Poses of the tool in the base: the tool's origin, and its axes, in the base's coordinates. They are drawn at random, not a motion.
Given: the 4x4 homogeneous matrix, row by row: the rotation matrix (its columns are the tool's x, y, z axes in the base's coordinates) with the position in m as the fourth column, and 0 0 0 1 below. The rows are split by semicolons.
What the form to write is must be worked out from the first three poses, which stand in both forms.
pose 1, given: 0.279, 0.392, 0.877, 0.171; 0.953, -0.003, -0.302, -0.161; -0.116, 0.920, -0.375, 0.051; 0, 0, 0, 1
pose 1, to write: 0.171, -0.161, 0.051; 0.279, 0.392, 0.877; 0.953, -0.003, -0.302; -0.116, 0.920, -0.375
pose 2, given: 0.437, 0.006, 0.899, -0.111; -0.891, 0.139, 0.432, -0.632; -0.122, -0.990, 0.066, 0.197; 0, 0, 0, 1
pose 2, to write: -0.111, -0.632, 0.197; 0.437, 0.006, 0.899; -0.891, 0.139, 0.432; -0.122, -0.990, 0.066
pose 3, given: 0.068, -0.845, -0.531, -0.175; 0.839, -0.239, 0.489, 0.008; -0.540, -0.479, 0.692, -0.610; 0, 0, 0, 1
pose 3, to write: -0.175, 0.008, -0.610; 0.068, -0.845, -0.531; 0.839, -0.239, 0.489; -0.540, -0.479, 0.692
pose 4, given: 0.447, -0.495, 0.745, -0.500; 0.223, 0.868, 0.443, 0.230; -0.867, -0.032, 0.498, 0.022; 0, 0, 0, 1
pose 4, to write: -0.500, 0.230, 0.022; 0.447, -0.495, 0.745; 0.223, 0.868, 0.443; -0.867, -0.032, 0.498
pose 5, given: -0.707, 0.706, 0.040, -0.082; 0.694, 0.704, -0.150, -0.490; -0.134, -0.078, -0.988, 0.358; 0, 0, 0, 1
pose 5, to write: -0.082, -0.490, 0.358; -0.707, 0.706, 0.040; 0.694, 0.704, -0.150; -0.134, -0.078, -0.988
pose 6, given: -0.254, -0.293, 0.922, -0.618; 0.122, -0.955, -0.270, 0.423; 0.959, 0.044, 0.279, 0.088; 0, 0, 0, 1
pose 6, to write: -0.618, 0.423, 0.088; -0.254, -0.293, 0.922; 0.122, -0.955, -0.270; 0.959, 0.044, 0.279
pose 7, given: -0.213, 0.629, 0.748, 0.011; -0.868, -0.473, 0.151, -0.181; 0.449, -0.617, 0.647, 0.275; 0, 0, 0, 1
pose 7, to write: 0.011, -0.181, 0.275; -0.213, 0.629, 0.748; -0.868, -0.473, 0.151; 0.449, -0.617, 0.647
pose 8, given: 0.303, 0.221, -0.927, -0.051; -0.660, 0.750, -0.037, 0.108; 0.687, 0.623, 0.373, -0.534; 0, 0, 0, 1
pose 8, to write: -0.051, 0.108, -0.534; 0.303, 0.221, -0.927; -0.660, 0.750, -0.037; 0.687, 0.623, 0.373
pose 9, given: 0.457, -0.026, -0.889, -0.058; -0.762, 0.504, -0.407, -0.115; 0.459, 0.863, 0.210, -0.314; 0, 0, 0, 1
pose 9, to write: -0.058, -0.115, -0.314; 0.457, -0.026, -0.889; -0.762, 0.504, -0.407; 0.459, 0.863, 0.210
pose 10, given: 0.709, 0.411, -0.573, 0.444; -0.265, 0.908, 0.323, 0.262; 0.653, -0.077, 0.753, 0.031; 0, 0, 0, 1
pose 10, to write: 0.444, 0.262, 0.031; 0.709, 0.411, -0.573; -0.265, 0.908, 0.323; 0.653, -0.077, 0.753
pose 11, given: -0.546, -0.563, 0.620, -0.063; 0.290, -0.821, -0.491, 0.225; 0.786, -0.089, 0.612, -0.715; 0, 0, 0, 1
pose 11, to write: -0.063, 0.225, -0.715; -0.546, -0.563, 0.620; 0.290, -0.821, -0.491; 0.786, -0.089, 0.612
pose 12, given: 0.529, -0.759, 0.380, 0.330; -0.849, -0.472, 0.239, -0.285; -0.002, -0.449, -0.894, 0.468; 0, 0, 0, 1
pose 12, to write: 0.330, -0.285, 0.468; 0.529, -0.759, 0.380; -0.849, -0.472, 0.239; -0.002, -0.449, -0.894
